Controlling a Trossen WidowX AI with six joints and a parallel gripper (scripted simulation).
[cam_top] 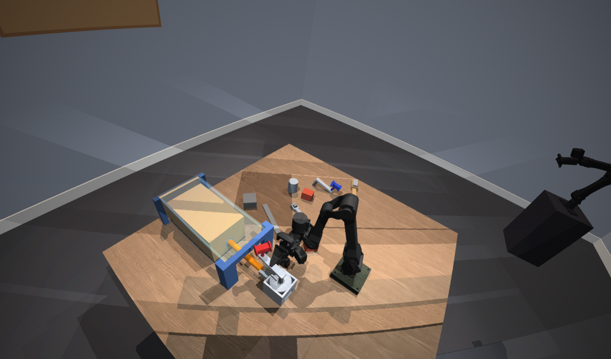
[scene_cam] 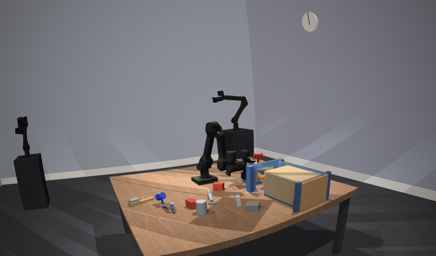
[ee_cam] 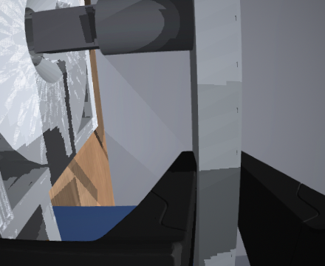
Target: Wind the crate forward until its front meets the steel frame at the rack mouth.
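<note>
The winch handle lies 10 mm to the right of my gripper tip, 10 mm ahead of it and 10 mm above it. The rest, counted from my gripper tip: red knob 50 mm ahead, 40 mm above, 20 mm to the right; grey winch 110 mm below, 60 mm behind, 10 mm to the right; blue frame 110 mm ahead, 30 mm below, 10 mm to the right.
</note>
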